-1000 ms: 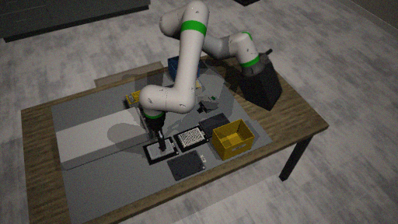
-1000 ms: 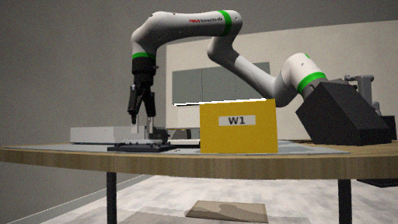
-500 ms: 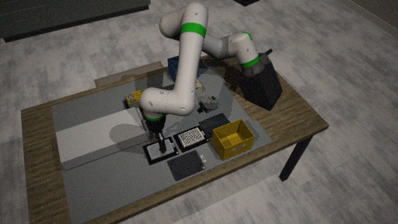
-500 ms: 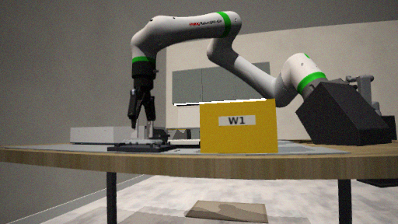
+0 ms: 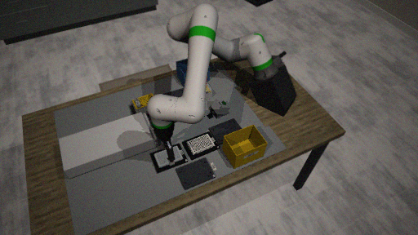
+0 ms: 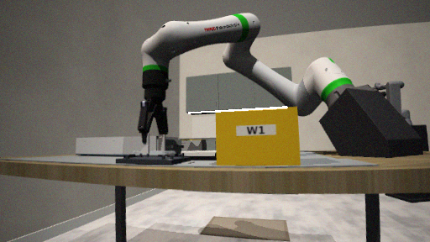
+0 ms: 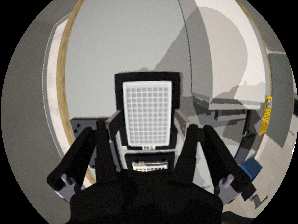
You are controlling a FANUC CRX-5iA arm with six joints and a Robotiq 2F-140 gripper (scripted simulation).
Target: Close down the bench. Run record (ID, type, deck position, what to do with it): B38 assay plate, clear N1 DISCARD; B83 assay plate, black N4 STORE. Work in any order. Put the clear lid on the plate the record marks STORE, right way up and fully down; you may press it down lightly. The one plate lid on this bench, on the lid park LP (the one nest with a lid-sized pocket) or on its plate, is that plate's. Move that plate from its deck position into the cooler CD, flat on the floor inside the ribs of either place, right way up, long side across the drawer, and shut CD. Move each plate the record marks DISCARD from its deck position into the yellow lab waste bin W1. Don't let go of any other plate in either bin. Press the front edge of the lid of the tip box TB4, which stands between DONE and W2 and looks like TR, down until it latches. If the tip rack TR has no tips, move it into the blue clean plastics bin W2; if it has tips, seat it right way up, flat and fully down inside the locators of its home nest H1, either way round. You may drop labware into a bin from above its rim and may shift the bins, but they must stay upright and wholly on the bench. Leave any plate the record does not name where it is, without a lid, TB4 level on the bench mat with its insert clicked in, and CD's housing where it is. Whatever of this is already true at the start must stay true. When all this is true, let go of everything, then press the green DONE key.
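The clear plate lies 30 mm below my hand. Round my hand: black deck nest: 40 mm below; then clear lid: 210 mm to the right, 60 mm ahead, 20 mm below; then pale well plate: 180 mm behind, 40 mm to the left, 20 mm below.
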